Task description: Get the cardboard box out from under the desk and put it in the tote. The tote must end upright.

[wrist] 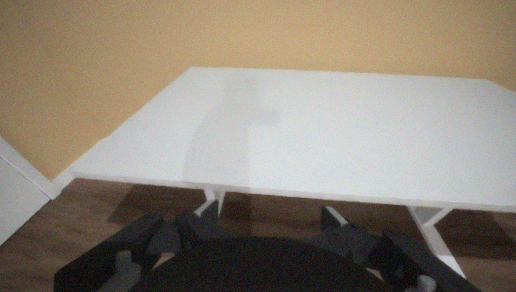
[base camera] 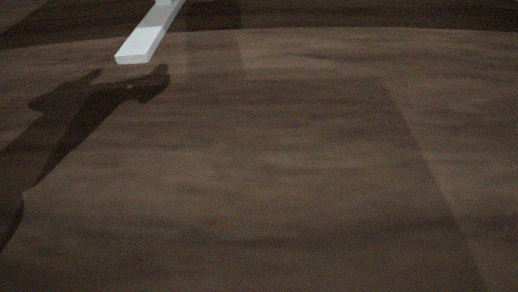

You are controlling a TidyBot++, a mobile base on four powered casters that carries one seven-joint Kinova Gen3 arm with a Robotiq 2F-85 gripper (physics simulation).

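Places are measured from the arm's base along level axes (x ahead, y left, z up), in centimetres.
Where they show: gripper, fingertip midpoint: (wrist: 268, 214).
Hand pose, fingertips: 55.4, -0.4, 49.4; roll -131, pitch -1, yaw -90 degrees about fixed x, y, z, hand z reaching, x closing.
Note:
After its pixels a point has its place, as x, y, z.
The white desk (wrist: 320, 130) {92.7, -15.1, 32.3} stands ahead against the wall in the wrist view, its front edge running across the lower middle. In the base camera view the foot of a desk leg (base camera: 142, 42) shows at the upper left. My gripper (wrist: 268, 214) {55.4, -0.4, 49.4} is open, with its fingers wide apart and no object between them. It appears in front of the desk's near edge, in the lower part of the wrist view. The cardboard box and the tote do not show in either view.
A tan wall (wrist: 300, 30) {152.9, -13.0, 49.3} rises behind the desk. A white panel (wrist: 20, 200) {94.3, 141.1, -26.3} stands at the far left of the wrist view. Another desk leg foot (wrist: 442, 250) reaches forward at the lower right. Wooden floor (base camera: 300, 175) {40.0, -4.3, -39.7} lies before the base, with an arm-shaped shadow at the left.

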